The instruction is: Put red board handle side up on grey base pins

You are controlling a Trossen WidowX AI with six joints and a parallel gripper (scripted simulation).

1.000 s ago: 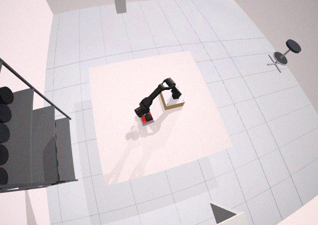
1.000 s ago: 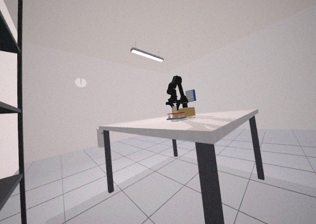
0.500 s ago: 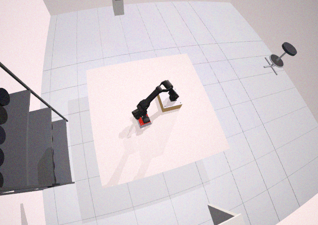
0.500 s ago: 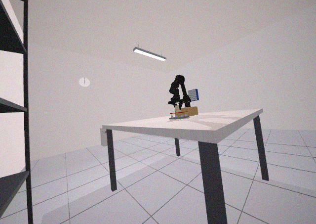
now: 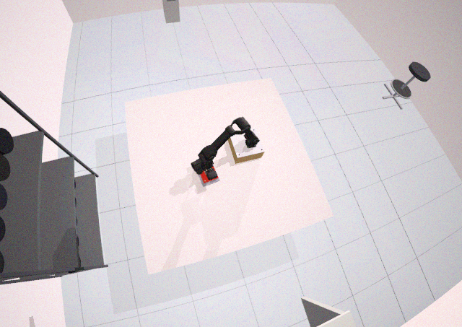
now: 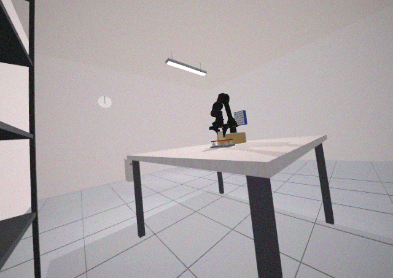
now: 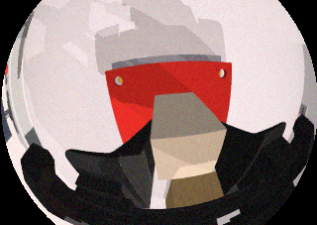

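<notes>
Right now my gripper tip is right at the red board. From my gripper tip the other things lie so: grey base (7 cm below).
</notes>
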